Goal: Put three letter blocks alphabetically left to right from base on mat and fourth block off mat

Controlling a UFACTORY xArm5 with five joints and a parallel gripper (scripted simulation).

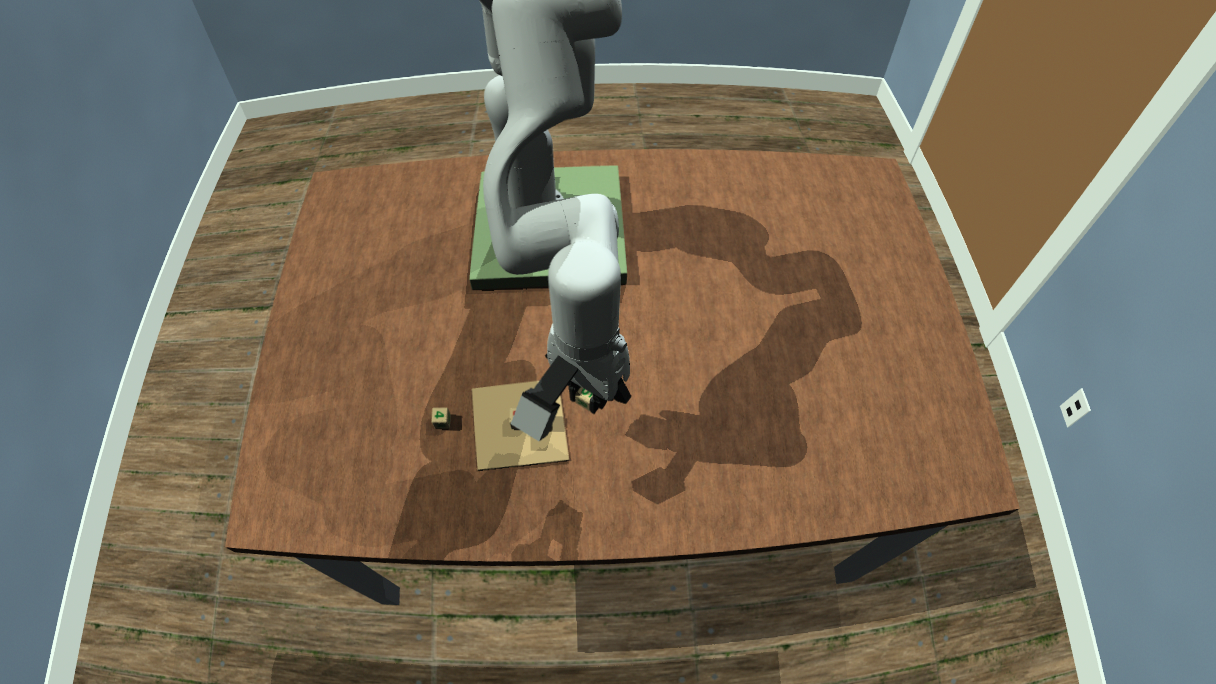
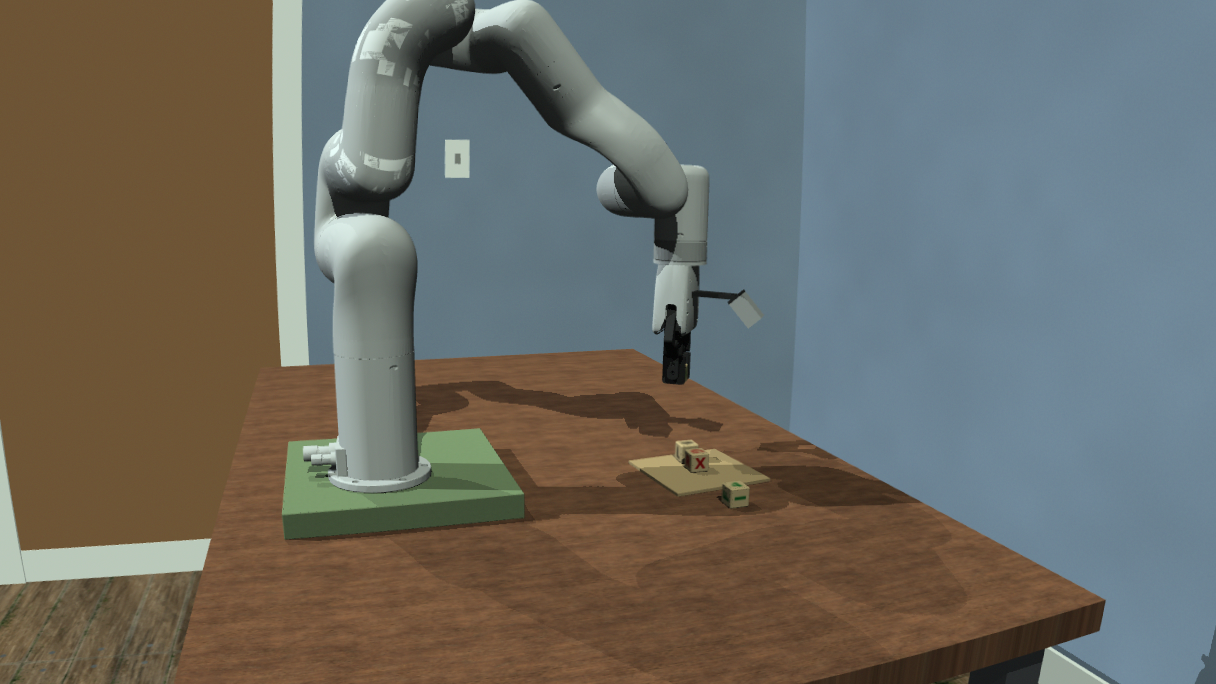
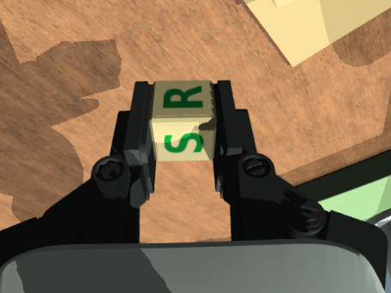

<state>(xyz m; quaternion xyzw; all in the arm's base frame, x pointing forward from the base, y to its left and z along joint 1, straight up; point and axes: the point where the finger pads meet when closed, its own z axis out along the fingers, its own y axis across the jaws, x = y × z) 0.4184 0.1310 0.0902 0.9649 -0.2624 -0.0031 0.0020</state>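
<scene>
My gripper is now 12 cm above the tan mat and 11 cm to the left of it. The rest, counted from my hand: cream block: 23 cm to the right, 11 cm below.
</scene>
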